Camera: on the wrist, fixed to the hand. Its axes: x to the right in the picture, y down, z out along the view.
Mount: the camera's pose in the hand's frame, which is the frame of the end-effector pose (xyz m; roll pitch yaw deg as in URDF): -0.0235 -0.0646 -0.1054 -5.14 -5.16 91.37
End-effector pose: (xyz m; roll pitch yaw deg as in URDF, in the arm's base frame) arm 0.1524 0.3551 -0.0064 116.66 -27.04 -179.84
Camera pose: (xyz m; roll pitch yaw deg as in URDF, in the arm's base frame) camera 0.1689 0.2320 -0.0264 -139.84 -48.23 52.46
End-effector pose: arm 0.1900 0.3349 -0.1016 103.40 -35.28 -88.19
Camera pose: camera 0.3075 0.3356 -0.1465 -118.58 -49.46 121.12
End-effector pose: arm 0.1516 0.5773 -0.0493 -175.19 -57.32 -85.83
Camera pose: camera 0.1993 0.6867 -0.0094 -127.38 6.52 -168.15
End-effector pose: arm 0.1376 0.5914 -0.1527 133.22 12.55 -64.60
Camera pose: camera 0.2394 0.6591 -0.1231 159.53 -40.79 -145.40
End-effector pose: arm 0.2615 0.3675 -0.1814 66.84 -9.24 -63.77
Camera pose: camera 0.3225 0.4054 -0.2847 -35.96 -69.17 55.93
